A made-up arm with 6 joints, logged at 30 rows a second.
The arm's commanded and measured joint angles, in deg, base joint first. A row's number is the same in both.
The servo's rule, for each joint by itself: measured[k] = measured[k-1] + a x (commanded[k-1-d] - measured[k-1]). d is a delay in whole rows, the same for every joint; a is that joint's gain. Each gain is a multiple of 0.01, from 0.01 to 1. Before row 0 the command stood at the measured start. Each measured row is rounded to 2 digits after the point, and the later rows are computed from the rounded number. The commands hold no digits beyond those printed.
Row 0, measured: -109.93 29.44 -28.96 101.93 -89.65 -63.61
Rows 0 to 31, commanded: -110.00 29.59 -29.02 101.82 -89.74 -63.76; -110.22 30.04 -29.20 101.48 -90.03 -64.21; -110.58 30.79 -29.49 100.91 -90.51 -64.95; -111.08 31.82 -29.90 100.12 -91.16 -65.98; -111.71 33.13 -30.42 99.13 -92.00 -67.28; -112.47 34.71 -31.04 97.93 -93.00 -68.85; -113.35 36.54 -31.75 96.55 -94.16 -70.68; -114.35 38.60 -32.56 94.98 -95.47 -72.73; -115.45 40.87 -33.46 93.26 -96.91 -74.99; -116.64 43.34 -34.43 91.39 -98.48 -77.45; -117.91 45.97 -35.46 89.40 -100.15 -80.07; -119.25 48.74 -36.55 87.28 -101.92 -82.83; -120.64 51.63 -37.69 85.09 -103.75 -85.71; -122.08 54.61 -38.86 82.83 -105.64 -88.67; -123.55 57.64 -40.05 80.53 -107.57 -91.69; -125.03 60.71 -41.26 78.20 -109.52 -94.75; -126.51 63.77 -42.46 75.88 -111.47 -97.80; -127.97 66.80 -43.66 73.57 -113.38 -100.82; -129.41 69.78 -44.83 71.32 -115.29 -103.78; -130.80 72.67 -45.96 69.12 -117.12 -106.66; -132.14 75.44 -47.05 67.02 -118.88 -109.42; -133.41 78.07 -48.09 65.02 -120.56 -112.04; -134.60 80.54 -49.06 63.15 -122.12 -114.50; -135.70 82.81 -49.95 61.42 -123.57 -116.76; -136.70 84.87 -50.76 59.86 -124.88 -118.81; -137.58 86.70 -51.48 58.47 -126.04 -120.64; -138.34 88.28 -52.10 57.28 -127.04 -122.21; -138.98 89.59 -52.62 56.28 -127.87 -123.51; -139.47 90.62 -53.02 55.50 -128.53 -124.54; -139.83 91.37 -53.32 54.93 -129.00 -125.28; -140.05 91.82 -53.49 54.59 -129.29 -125.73; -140.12 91.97 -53.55 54.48 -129.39 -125.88
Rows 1 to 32, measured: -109.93 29.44 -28.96 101.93 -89.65 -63.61; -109.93 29.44 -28.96 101.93 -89.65 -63.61; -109.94 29.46 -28.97 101.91 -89.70 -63.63; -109.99 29.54 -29.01 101.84 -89.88 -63.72; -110.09 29.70 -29.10 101.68 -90.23 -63.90; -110.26 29.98 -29.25 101.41 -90.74 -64.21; -110.51 30.39 -29.47 101.02 -91.43 -64.67; -110.84 30.95 -29.77 100.49 -92.29 -65.30; -111.27 31.68 -30.15 99.82 -93.32 -66.11; -111.79 32.58 -30.61 99.00 -94.50 -67.10; -112.41 33.66 -31.15 98.02 -95.83 -68.28; -113.13 34.92 -31.77 96.89 -97.29 -69.66; -113.94 36.36 -32.47 95.62 -98.86 -71.22; -114.84 37.97 -33.25 94.20 -100.54 -72.96; -115.83 39.75 -34.09 92.65 -102.31 -74.87; -116.89 41.68 -35.00 90.98 -104.14 -76.94; -118.02 43.75 -35.96 89.20 -106.03 -79.15; -119.21 45.95 -36.97 87.33 -107.95 -81.49; -120.45 48.27 -38.01 85.38 -109.89 -83.94; -121.73 50.68 -39.08 83.37 -111.81 -86.47; -123.04 53.16 -40.17 81.32 -113.72 -89.07; -124.36 55.70 -41.27 79.25 -115.59 -91.71; -125.68 58.27 -42.37 77.17 -117.40 -94.37; -126.99 60.84 -43.46 75.10 -119.14 -97.02; -128.28 63.40 -44.52 73.07 -120.78 -99.64; -129.54 65.92 -45.55 71.09 -122.31 -102.21; -130.76 68.38 -46.54 69.18 -123.72 -104.70; -131.92 70.76 -47.48 67.36 -125.00 -107.09; -133.01 73.04 -48.36 65.65 -126.12 -109.36; -134.02 75.19 -49.17 64.06 -127.08 -111.48; -134.95 77.20 -49.90 62.60 -127.88 -113.44; -135.78 79.04 -50.55 61.30 -128.50 -115.22
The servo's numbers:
d 2
a 0.17 0.13 0.19 0.17 0.55 0.15

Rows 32 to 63, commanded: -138.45 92.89 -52.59 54.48 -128.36 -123.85; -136.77 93.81 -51.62 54.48 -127.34 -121.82; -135.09 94.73 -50.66 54.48 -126.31 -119.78; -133.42 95.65 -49.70 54.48 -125.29 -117.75; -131.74 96.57 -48.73 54.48 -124.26 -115.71; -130.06 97.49 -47.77 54.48 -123.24 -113.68; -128.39 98.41 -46.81 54.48 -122.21 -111.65; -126.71 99.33 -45.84 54.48 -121.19 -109.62; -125.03 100.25 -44.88 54.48 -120.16 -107.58; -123.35 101.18 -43.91 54.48 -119.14 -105.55; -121.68 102.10 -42.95 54.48 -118.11 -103.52; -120.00 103.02 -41.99 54.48 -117.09 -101.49; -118.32 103.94 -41.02 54.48 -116.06 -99.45; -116.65 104.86 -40.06 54.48 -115.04 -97.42; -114.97 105.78 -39.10 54.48 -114.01 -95.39; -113.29 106.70 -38.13 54.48 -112.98 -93.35; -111.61 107.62 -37.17 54.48 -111.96 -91.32; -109.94 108.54 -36.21 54.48 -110.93 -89.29; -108.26 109.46 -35.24 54.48 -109.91 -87.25; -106.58 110.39 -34.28 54.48 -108.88 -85.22; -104.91 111.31 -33.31 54.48 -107.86 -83.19; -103.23 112.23 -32.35 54.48 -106.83 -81.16; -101.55 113.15 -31.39 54.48 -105.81 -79.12; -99.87 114.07 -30.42 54.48 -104.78 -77.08; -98.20 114.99 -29.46 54.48 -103.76 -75.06; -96.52 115.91 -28.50 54.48 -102.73 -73.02; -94.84 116.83 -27.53 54.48 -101.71 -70.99; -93.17 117.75 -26.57 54.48 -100.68 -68.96; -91.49 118.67 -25.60 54.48 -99.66 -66.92; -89.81 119.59 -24.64 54.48 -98.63 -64.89; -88.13 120.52 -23.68 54.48 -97.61 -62.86; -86.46 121.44 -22.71 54.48 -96.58 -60.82
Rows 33 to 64, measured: -136.51 80.70 -51.11 60.16 -128.93 -116.80; -137.12 82.17 -51.57 59.19 -129.18 -118.16; -137.35 83.56 -51.76 58.39 -128.73 -119.01; -137.25 84.89 -51.73 57.73 -127.97 -119.43; -136.88 86.17 -51.53 57.18 -127.06 -119.48; -136.29 87.40 -51.18 56.72 -126.09 -119.22; -135.52 88.59 -50.71 56.34 -125.08 -118.69; -134.59 89.75 -50.15 56.02 -124.07 -117.94; -133.54 90.88 -49.52 55.76 -123.05 -117.00; -132.38 91.98 -48.82 55.54 -122.03 -115.89; -131.13 93.06 -48.07 55.36 -121.00 -114.64; -129.81 94.12 -47.28 55.21 -119.98 -113.28; -128.43 95.16 -46.46 55.09 -118.95 -111.82; -127.00 96.18 -45.61 54.99 -117.93 -110.27; -125.52 97.19 -44.74 54.90 -116.90 -108.65; -124.01 98.19 -43.85 54.83 -115.88 -106.97; -122.47 99.18 -42.95 54.77 -114.85 -105.23; -120.91 100.16 -42.03 54.72 -113.82 -103.45; -119.33 101.13 -41.11 54.68 -112.80 -101.63; -117.73 102.09 -40.18 54.65 -111.77 -99.78; -116.12 103.05 -39.24 54.62 -110.75 -97.90; -114.50 104.00 -38.30 54.60 -109.72 -96.00; -112.87 104.95 -37.35 54.58 -108.70 -94.08; -111.23 105.90 -36.40 54.56 -107.67 -92.14; -109.58 106.84 -35.45 54.55 -106.65 -90.19; -107.93 107.78 -34.49 54.54 -105.62 -88.22; -106.28 108.72 -33.53 54.53 -104.60 -86.25; -104.62 109.65 -32.57 54.52 -103.57 -84.27; -102.96 110.58 -31.61 54.51 -102.55 -82.28; -101.30 111.51 -30.65 54.50 -101.52 -80.28; -99.63 112.44 -29.69 54.50 -100.50 -78.28; -97.96 113.37 -28.73 54.50 -99.47 -76.27
